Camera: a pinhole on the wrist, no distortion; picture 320 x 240 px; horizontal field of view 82.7 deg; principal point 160.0 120.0 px. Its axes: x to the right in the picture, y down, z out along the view. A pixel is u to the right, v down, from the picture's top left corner.
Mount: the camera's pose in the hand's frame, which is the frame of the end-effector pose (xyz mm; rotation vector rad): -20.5 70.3 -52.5 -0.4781 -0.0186 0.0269
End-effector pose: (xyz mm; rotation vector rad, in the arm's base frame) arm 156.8 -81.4 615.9 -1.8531 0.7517 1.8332
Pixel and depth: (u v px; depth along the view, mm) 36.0 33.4 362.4
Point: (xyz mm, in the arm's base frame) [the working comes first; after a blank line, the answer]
In the camera's frame: -247.2 -172.6 362.4

-152.1 104.2 880.2
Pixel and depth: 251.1 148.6 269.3
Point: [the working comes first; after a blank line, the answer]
In the camera's frame: 134.9 42.4 269.3

-125.8 -161.7 520.3
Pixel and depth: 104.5 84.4 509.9
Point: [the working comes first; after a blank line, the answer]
In the camera's frame: -155.7 -99.8 509.9

-316.0 57.3 800.4
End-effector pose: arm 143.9 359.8 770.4 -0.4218 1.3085 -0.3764
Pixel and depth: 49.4 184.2 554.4
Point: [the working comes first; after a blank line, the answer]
In the camera's frame: -337.3 195.8 554.4

412.6 997.6 912.4
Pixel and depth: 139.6 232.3 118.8
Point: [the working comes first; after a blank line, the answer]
In the camera's frame: -13.3 73.4 118.8

159.5 544.5 711.7
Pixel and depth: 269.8 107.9 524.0
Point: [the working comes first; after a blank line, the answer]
In the camera's frame: 316.5 -34.9 524.0

636.3 507.5 475.0
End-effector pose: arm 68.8 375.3 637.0 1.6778 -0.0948 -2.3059
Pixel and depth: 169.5 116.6 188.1
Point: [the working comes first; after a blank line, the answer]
In the camera's frame: 9.8 -3.5 188.1

-6.7 218.8 722.1
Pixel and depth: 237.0 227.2 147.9
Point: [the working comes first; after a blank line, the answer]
In the camera's frame: 62.6 87.2 147.9

63.1 152.8 663.7
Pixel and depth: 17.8 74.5 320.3
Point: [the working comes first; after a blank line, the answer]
In the camera's frame: -250.5 -80.2 320.3

-76.6 286.3 1007.9
